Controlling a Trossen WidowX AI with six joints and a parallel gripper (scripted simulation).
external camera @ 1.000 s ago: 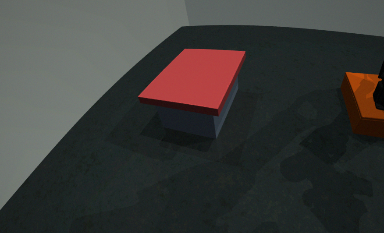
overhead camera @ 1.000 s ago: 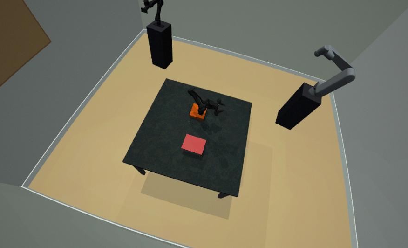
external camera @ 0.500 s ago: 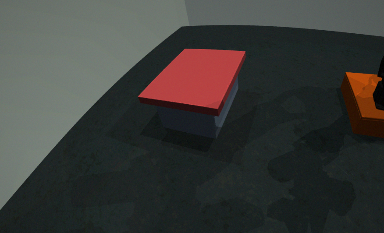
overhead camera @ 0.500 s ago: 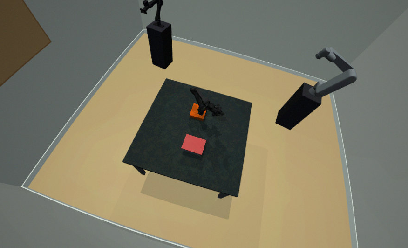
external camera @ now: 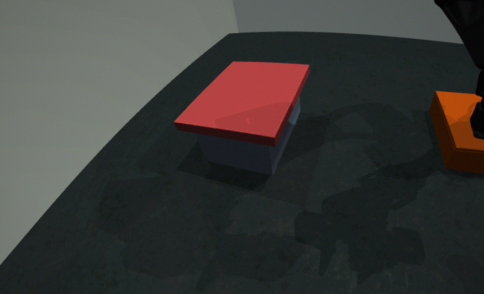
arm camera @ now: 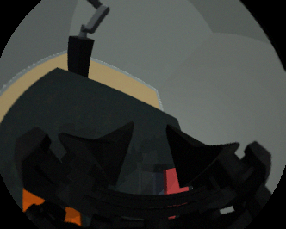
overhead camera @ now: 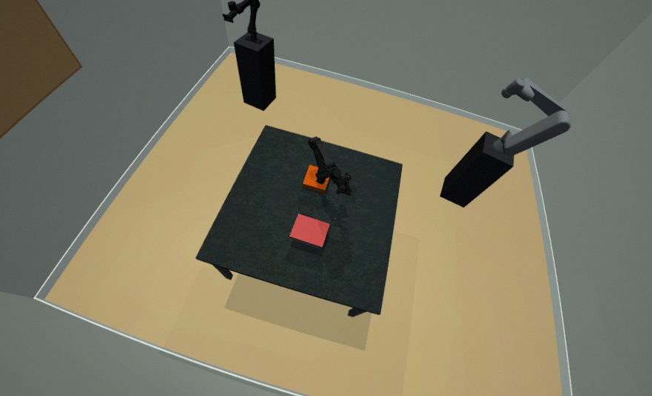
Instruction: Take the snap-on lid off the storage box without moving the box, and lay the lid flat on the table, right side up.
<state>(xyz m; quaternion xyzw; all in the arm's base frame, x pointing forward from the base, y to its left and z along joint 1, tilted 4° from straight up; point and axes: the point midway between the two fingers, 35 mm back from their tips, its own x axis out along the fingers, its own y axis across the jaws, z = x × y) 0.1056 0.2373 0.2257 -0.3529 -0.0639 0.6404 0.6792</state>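
Now: gripper tip 320 mm short of the lid, 150 mm to the left of it and 150 mm above it. The rest, counted from my gripper tip: storage box (320 mm ahead, 150 mm to the right, 210 mm below).
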